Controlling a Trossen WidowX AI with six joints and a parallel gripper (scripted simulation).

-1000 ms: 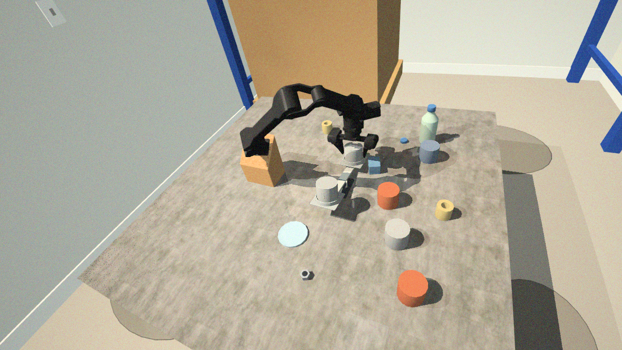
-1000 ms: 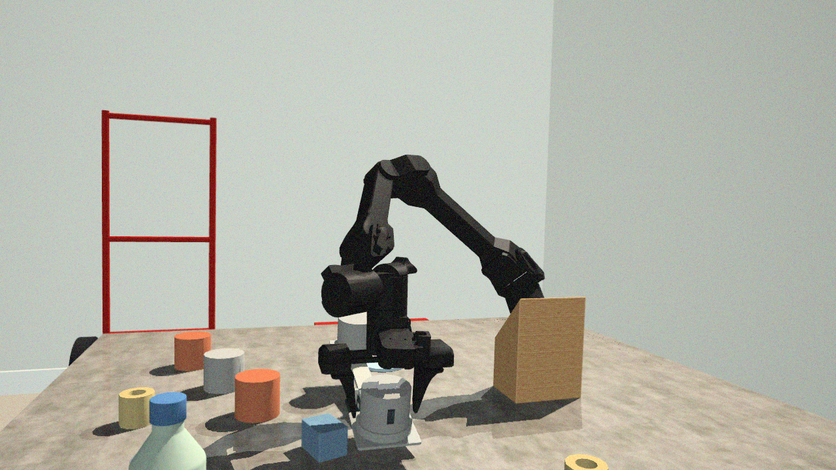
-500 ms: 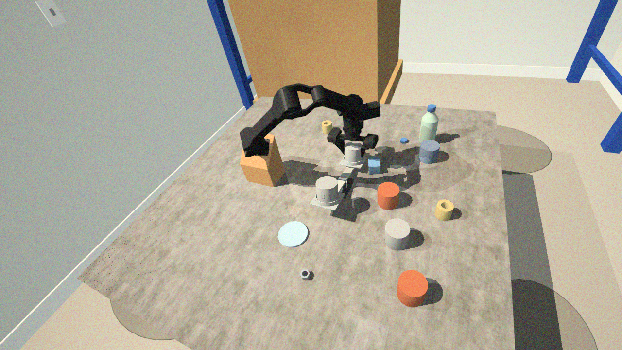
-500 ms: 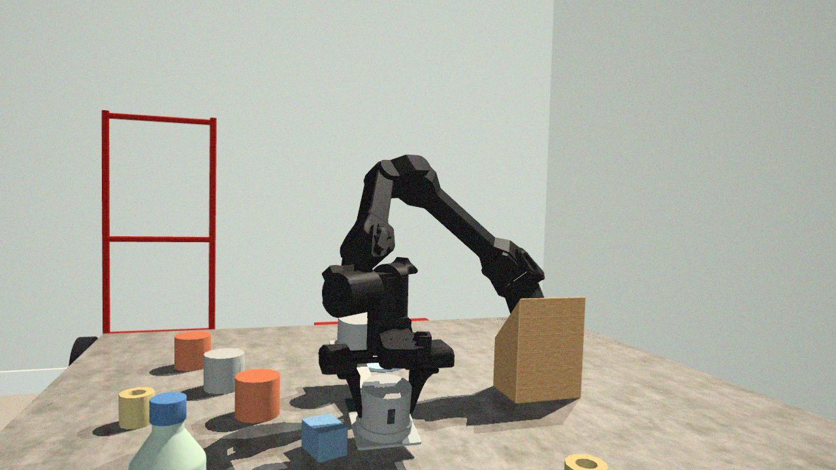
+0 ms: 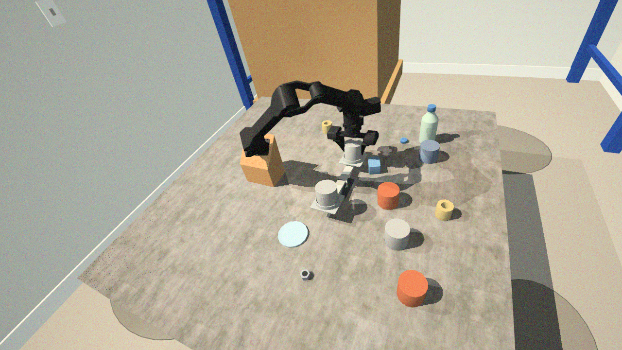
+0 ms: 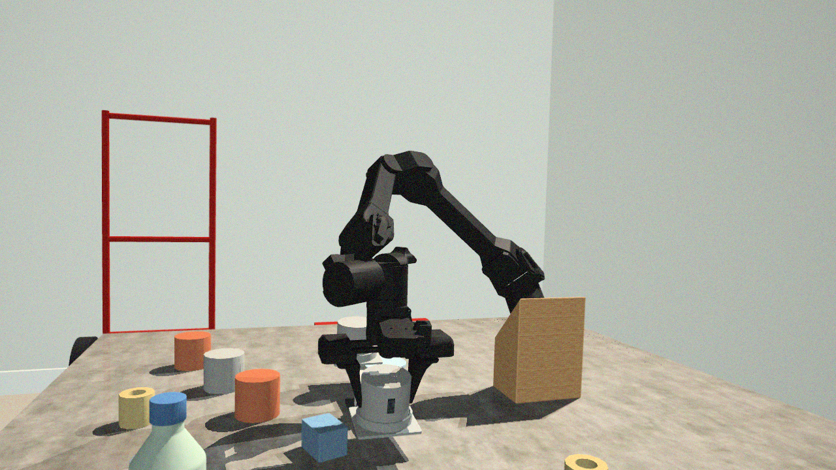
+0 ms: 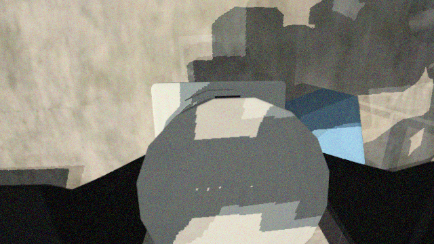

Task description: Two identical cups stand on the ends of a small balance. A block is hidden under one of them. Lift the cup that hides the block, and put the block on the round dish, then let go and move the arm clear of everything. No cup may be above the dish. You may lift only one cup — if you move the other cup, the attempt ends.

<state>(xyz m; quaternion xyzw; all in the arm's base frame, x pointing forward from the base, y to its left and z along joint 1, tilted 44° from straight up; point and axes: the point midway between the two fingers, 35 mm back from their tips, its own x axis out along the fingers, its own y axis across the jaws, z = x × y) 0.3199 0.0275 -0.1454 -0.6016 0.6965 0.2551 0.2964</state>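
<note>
Right now my gripper tip is 80 mm short of the blue block, 40 mm above it and 20 mm to the left of it. Also, from my gripper tip: blue cylinder (260 mm ahead, 80 mm to the left, 20 mm below); pale blue round dish (380 mm to the right, 130 mm behind, 60 mm below); mint-green block (10 mm below).
</note>
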